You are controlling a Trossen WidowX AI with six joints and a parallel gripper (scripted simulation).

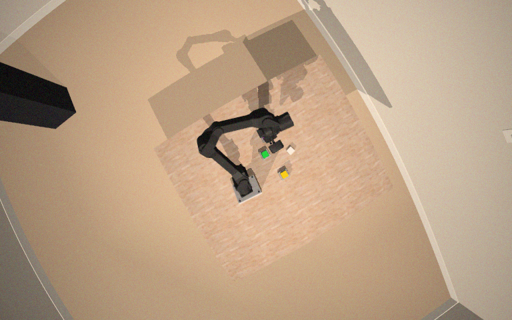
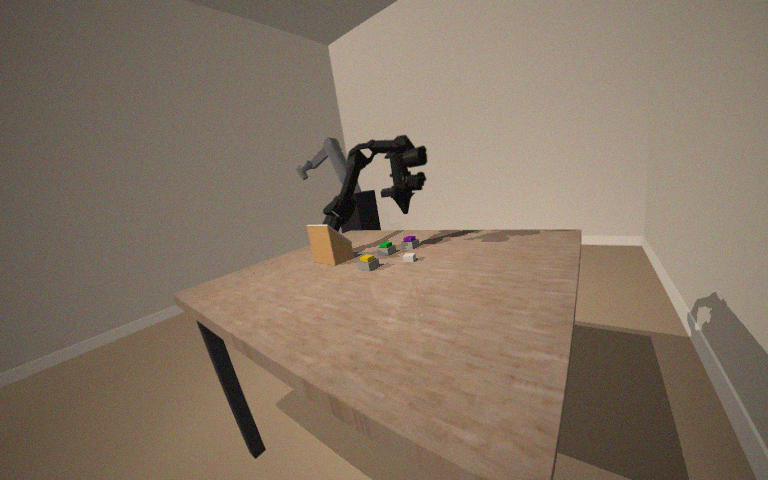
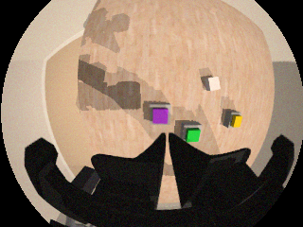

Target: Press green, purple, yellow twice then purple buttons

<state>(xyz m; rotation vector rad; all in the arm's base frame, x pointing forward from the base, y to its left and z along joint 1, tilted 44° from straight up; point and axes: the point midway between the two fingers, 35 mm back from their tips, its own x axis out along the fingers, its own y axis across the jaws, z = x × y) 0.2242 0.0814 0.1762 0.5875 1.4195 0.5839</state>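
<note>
Now: gripper tip 10 mm to the right of the purple button and 90 mm above it. Round my gripper tip: green button: 50 mm behind, 80 mm to the right, 90 mm below; white block: 80 mm ahead, 130 mm to the right, 120 mm below; yellow button: 20 mm behind, 220 mm to the right, 90 mm below.
</note>
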